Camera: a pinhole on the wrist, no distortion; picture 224 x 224 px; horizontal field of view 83.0 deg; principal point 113.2 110.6 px. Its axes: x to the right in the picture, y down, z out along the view. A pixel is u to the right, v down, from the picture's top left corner.
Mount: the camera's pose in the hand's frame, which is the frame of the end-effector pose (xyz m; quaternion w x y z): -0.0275 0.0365 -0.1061 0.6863 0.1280 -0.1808 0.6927
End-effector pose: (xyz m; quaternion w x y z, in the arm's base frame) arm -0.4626 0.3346 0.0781 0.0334 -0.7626 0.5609 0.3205
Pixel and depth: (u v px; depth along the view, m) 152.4 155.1 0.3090
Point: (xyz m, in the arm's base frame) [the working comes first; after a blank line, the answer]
In the camera's frame: 0.0957 0.1086 0.3090

-0.5748 0.5552 -0.0026
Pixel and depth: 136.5 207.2 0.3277
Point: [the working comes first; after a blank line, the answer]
In the camera's frame: 0.0603 0.2501 0.3277

-0.5601 0.6840 0.0668
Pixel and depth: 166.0 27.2 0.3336
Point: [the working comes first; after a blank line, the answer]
In the camera's frame: 0.1391 -0.2198 0.3336

-0.5737 0.3015 -0.2170
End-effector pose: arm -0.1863 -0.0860 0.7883 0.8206 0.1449 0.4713 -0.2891
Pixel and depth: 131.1 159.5 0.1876
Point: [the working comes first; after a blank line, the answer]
In the camera's frame: 0.0265 0.0725 0.1876

-0.1945 -0.0977 0.9219
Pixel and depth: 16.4 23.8 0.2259
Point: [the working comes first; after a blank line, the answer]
In the camera's frame: -0.1727 -0.1549 0.2259

-0.2496 -0.3149 0.7154
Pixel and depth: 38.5 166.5 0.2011
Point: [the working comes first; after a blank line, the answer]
In the camera's frame: -0.1187 0.0888 0.2011

-0.3185 -0.1755 0.9122
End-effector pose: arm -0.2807 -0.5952 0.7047 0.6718 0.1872 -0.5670 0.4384
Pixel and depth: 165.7 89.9 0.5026
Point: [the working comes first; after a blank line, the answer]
In the camera's frame: 0.2084 -0.0822 0.5026

-0.5534 -0.9154 0.8416
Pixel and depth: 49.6 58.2 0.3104
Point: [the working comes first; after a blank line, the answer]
In the camera's frame: -0.1559 -0.1285 0.3104

-0.1624 -0.7815 0.8731
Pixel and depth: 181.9 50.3 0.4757
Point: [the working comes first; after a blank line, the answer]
In the camera's frame: 0.2582 -0.2266 0.4757

-0.6063 -0.8365 0.9642
